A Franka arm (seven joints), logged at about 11 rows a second.
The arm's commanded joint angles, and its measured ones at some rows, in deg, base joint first. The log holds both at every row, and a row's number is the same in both.
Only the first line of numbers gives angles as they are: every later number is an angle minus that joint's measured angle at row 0.
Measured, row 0:
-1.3 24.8 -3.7 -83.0 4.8 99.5 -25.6
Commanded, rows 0 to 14:
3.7 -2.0 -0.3 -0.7 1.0 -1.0 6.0
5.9 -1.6 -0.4 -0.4 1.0 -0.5 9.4
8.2 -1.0 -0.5 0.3 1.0 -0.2 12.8
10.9 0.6 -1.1 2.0 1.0 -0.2 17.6
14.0 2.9 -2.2 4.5 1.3 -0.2 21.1
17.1 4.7 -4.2 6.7 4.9 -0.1 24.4
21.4 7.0 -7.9 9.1 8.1 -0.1 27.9
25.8 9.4 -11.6 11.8 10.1 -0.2 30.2
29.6 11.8 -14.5 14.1 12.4 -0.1 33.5
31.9 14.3 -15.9 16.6 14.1 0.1 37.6
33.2 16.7 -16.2 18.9 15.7 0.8 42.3
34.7 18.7 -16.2 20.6 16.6 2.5 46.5
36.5 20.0 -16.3 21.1 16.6 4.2 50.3
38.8 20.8 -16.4 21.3 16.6 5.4 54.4
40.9 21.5 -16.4 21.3 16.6 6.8 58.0
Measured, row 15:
36.5 18.0 -14.7 17.5 15.2 5.3 49.9
